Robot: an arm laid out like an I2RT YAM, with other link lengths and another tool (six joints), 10 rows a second.
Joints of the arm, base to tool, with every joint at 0 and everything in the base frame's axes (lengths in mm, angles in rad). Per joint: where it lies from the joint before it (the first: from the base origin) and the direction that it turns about. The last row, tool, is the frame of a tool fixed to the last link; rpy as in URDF.
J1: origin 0 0 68.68 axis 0 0 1
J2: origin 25.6 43.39 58.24 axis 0 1 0
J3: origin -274.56 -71.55 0 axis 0 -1 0
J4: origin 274.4 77.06 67.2 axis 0 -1 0
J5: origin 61.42 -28.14 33.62 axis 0 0 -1
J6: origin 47.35 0 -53.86 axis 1 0 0
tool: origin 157 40 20 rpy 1.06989 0.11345 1.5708
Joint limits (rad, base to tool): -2.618..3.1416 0..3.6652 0..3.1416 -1.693..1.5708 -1.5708..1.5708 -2.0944..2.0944
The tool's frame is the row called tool.
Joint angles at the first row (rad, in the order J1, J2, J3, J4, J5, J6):
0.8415 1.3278 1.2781 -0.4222 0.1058 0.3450
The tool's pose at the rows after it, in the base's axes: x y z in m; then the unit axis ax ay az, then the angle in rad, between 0 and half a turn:
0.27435 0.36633 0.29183 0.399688 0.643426 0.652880 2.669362
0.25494 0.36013 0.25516 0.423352 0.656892 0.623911 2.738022
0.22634 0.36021 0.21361 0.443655 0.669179 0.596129 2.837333
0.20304 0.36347 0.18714 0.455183 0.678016 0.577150 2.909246
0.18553 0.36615 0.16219 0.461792 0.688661 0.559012 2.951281
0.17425 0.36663 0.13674 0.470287 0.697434 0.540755 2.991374
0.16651 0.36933 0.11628 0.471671 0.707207 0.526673 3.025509
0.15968 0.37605 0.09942 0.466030 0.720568 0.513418 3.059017
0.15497 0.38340 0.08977 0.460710 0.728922 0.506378 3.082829
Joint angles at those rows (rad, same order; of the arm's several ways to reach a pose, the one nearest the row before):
0.8431 1.2707 1.1602 -0.4646 0.0553 0.3905
0.8507 1.2413 1.0671 -0.4805 0.0124 0.4423
0.8760 1.2201 0.9538 -0.4637 -0.0522 0.5046
0.9091 1.2168 0.8852 -0.4455 -0.0929 0.5530
0.9427 1.2299 0.8312 -0.4207 -0.1085 0.5863
0.9530 1.2563 0.7810 -0.3856 -0.1392 0.6070
0.9572 1.2971 0.7527 -0.3508 -0.1705 0.6078
0.9645 1.3569 0.7523 -0.3257 -0.2011 0.5941
0.9746 1.4045 0.7621 -0.3068 -0.2200 0.5868

